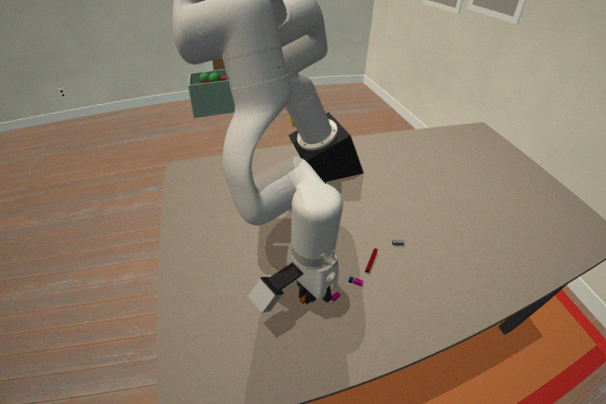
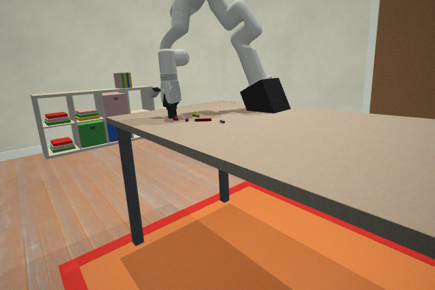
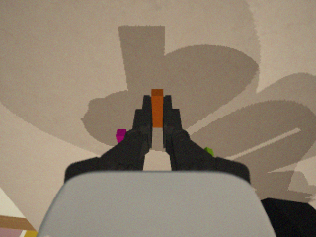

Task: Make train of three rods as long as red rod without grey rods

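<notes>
My hand is 110 mm to the right of the blue rod, 20 mm above it and 10 mm past it. From my hand the other things lie so: red rod 170 mm to the left, 50 mm behind, 20 mm below; then lime rod 90 mm behind, 60 mm to the left, 20 mm below; then orange rod 20 mm below.
</notes>
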